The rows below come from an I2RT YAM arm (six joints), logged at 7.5 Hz.
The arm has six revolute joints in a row. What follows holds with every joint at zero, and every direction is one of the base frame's. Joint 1 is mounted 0.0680 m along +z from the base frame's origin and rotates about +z. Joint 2 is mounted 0.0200 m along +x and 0.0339 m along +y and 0.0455 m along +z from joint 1 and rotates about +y. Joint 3 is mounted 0.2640 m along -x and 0.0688 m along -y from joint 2 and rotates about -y. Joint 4 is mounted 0.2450 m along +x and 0.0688 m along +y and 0.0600 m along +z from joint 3 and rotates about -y. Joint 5 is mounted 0.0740 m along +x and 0.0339 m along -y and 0.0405 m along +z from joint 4 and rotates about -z. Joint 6 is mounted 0.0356 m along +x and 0.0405 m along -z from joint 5 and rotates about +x. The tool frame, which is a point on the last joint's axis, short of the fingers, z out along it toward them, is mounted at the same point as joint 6; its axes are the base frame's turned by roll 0.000, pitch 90.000 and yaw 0.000 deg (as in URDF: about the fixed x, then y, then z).
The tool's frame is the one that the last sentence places.
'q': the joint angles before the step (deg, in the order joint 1, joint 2, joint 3, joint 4, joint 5, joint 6). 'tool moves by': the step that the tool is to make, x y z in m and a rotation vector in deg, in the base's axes. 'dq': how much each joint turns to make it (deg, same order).
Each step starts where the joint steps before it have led.
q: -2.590 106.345 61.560 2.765 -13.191 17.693
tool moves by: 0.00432 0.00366 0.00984 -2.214 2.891 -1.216
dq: 0.830 -0.022 3.629 -6.514 3.082 -0.285
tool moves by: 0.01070 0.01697 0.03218 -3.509 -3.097 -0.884
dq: 2.886 -1.224 5.398 -3.497 5.137 0.045
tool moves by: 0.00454 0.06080 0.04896 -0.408 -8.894 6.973
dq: 8.545 -2.163 5.727 0.918 1.988 -0.044
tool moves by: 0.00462 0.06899 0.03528 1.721 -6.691 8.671
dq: 8.830 2.359 8.458 0.809 0.109 0.109
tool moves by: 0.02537 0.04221 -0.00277 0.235 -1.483 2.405
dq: 3.957 8.438 10.185 -0.261 1.530 0.393
